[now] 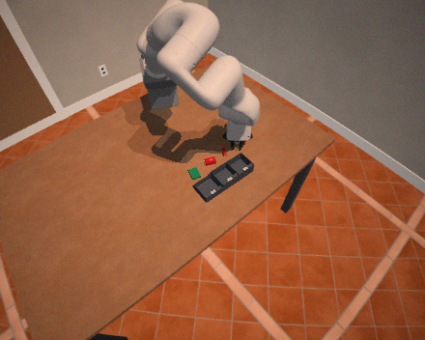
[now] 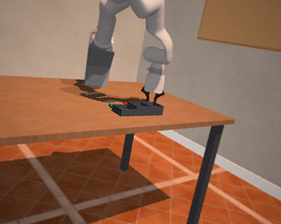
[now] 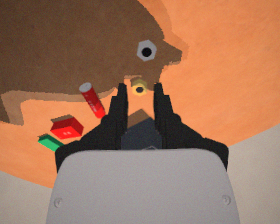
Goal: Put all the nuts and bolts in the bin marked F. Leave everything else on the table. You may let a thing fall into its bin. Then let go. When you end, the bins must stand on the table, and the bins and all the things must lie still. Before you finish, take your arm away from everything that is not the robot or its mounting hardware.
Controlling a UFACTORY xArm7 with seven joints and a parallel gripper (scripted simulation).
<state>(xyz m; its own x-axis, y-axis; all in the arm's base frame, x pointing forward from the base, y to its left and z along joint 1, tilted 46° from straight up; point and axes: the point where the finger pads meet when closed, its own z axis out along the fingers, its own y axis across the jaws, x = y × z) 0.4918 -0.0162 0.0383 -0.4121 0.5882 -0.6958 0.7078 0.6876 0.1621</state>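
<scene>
My hand is 30 mm above the brass nut. Also, from my hand: silver nut (20 mm behind, 40 mm to the left, 30 mm below); then red cylinder (40 mm behind, 40 mm to the right, 30 mm below); then red block (70 mm behind, 130 mm to the right, 30 mm below).
</scene>
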